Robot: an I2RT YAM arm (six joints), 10 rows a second.
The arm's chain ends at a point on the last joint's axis. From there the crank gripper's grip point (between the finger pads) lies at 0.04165 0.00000 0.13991 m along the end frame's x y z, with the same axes.
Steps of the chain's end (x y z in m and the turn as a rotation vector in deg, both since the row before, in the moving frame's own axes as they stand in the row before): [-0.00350 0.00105 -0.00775 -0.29 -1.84 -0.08]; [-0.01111 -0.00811 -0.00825 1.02 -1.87 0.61]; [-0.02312 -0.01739 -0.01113 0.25 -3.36 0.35]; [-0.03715 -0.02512 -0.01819 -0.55 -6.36 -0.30]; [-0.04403 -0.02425 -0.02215 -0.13 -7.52 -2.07]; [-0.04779 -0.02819 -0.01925 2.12 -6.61 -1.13]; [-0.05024 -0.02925 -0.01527 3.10 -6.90 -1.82]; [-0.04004 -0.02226 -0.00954 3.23 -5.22 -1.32]
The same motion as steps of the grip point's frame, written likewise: [-0.00801 0.00171 -0.00649 -0.29 -1.84 -0.08]; [-0.01569 -0.01019 -0.00698 1.02 -1.87 0.61]; [-0.03139 -0.01778 -0.00893 0.25 -3.36 0.35]; [-0.05290 -0.02393 -0.01444 -0.55 -6.36 -0.30]; [-0.06272 -0.02510 -0.01790 -0.13 -7.52 -2.07]; [-0.06423 -0.03410 -0.01550 2.12 -6.61 -1.13]; [-0.06748 -0.03798 -0.01152 3.10 -6.90 -1.82]; [-0.05304 -0.03105 -0.00658 3.23 -5.22 -1.32]
